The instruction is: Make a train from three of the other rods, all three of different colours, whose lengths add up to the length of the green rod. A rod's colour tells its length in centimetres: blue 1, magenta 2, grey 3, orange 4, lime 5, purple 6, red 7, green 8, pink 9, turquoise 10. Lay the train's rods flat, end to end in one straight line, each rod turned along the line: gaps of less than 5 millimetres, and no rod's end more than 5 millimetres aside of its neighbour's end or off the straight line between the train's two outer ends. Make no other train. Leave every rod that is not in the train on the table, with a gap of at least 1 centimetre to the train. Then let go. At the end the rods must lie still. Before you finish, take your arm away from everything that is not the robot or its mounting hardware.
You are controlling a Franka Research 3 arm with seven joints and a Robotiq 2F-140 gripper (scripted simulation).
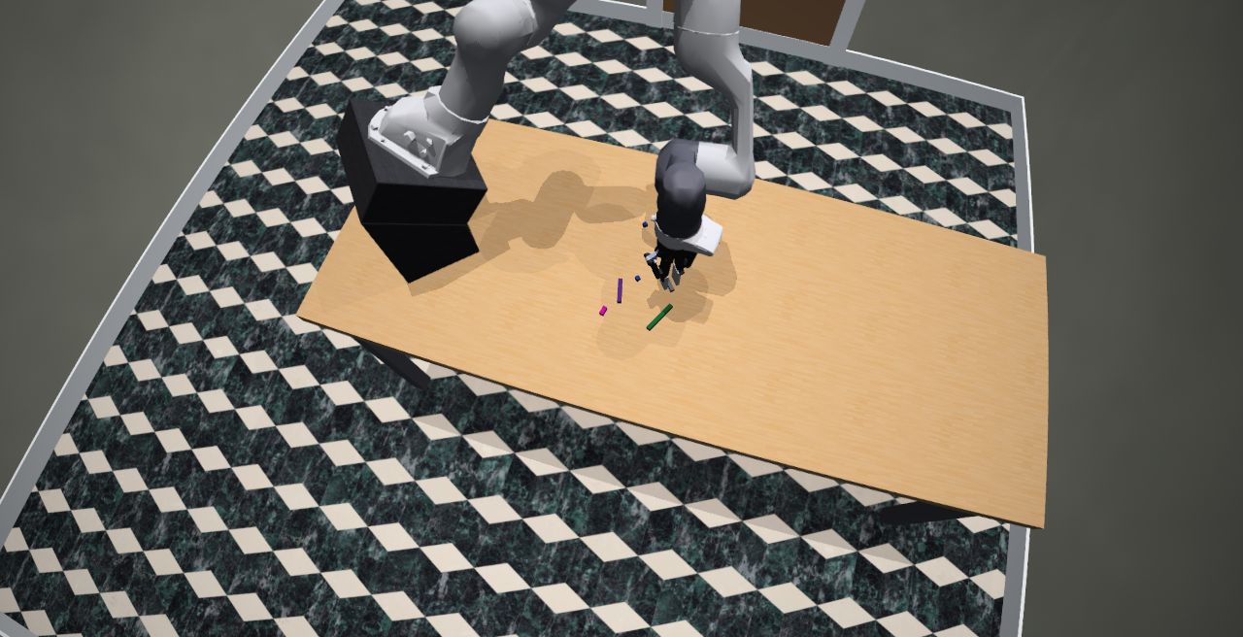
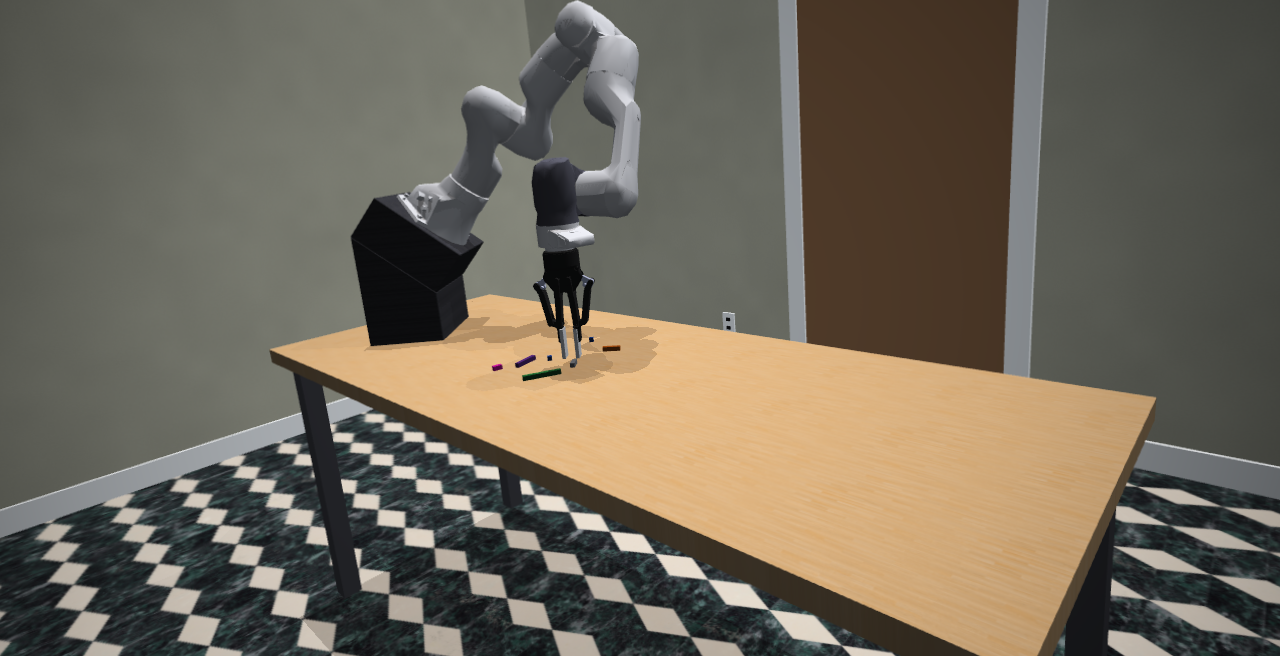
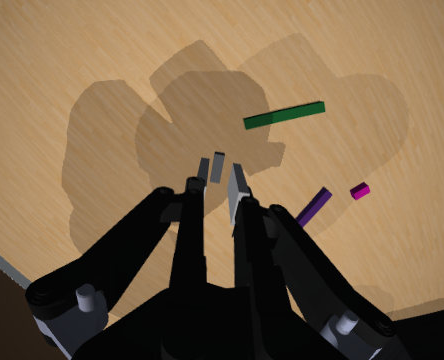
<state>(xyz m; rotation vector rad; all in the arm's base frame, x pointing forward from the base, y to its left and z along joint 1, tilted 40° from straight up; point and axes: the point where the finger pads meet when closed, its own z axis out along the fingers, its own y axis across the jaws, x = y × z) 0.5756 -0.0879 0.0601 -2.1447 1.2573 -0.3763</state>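
The grey rod is 50 mm below my hand. Also, from my hand: orange rod: 120 mm to the left, 50 mm below; purple rod: 110 mm behind, 40 mm to the right, 50 mm below; green rod: 80 mm to the right, 50 mm below.
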